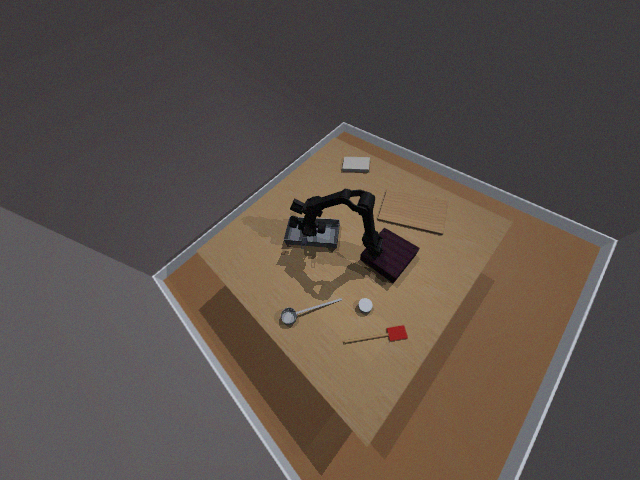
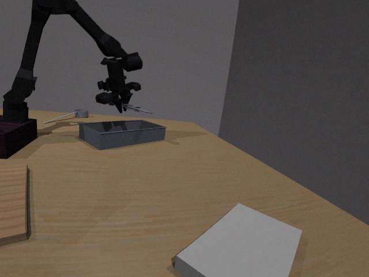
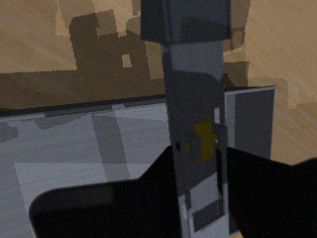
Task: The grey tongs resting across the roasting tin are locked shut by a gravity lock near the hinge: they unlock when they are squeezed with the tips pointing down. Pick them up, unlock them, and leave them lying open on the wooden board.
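My gripper tip is 20 mm past the yellow lock piece, 10 mm to the right of it and 30 mm below it. From my gripper tip the other things lie so: roasting tin (10 mm ahead, 60 mm to the right, 70 mm below); then red spatula (610 mm behind, 140 mm to the left, 90 mm below); then wooden board (350 mm behind, 550 mm to the right, 90 mm below).
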